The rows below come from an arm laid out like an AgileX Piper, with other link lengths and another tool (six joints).
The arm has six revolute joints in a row. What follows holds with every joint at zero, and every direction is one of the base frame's.
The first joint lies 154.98 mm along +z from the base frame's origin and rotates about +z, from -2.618 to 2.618 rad.
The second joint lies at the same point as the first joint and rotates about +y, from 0 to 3.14 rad.
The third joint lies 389.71 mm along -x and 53.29 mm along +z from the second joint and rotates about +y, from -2.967 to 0 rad.
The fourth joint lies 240.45 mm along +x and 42.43 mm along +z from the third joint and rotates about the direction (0.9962, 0, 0.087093), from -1.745 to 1.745 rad.
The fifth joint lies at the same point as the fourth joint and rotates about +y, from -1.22 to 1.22 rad.
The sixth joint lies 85.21 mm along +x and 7.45 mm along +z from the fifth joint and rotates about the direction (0.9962, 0, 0.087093), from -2.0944 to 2.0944 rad.
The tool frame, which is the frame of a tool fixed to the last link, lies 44.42 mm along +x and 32 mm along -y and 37.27 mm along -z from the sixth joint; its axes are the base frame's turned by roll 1.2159, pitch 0.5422 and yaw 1.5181 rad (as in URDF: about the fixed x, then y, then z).
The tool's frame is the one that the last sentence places.
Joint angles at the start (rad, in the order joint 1, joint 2, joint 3, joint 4, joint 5, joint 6):
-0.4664 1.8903 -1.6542 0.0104 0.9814 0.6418
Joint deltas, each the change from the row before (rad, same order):
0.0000 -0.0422 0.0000 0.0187 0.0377 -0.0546
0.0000 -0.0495 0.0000 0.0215 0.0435 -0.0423
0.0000 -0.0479 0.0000 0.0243 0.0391 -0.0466
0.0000 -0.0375 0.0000 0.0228 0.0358 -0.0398
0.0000 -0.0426 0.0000 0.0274 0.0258 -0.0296
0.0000 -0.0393 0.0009 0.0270 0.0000 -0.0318
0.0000 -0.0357 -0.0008 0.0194 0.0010 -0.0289
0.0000 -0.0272 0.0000 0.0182 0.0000 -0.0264
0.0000 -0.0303 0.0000 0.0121 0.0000 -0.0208
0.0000 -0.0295 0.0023 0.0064 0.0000 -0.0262
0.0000 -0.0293 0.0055 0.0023 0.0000 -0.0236
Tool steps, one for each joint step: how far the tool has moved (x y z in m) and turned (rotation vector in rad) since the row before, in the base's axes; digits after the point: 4 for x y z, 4 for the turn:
-0.0126 0.0060 0.0173 -0.0067 -0.0027 0.0477
-0.0149 0.0084 0.0195 -0.0005 -0.0081 0.0381
-0.0147 0.0084 0.0181 -0.0017 -0.0120 0.0434
-0.0124 0.0075 0.0135 0.0023 -0.0067 0.0388
-0.0124 0.0088 0.0149 0.0034 -0.0240 0.0304
-0.0090 0.0069 0.0133 -0.0086 -0.0432 0.0301
-0.0089 0.0058 0.0121 -0.0138 -0.0376 0.0272
-0.0068 0.0047 0.0089 -0.0107 -0.0299 0.0248
-0.0082 0.0048 0.0096 -0.0150 -0.0305 0.0191
-0.0087 0.0039 0.0084 -0.0224 -0.0247 0.0222
-0.0092 0.0037 0.0071 -0.0234 -0.0199 0.0189

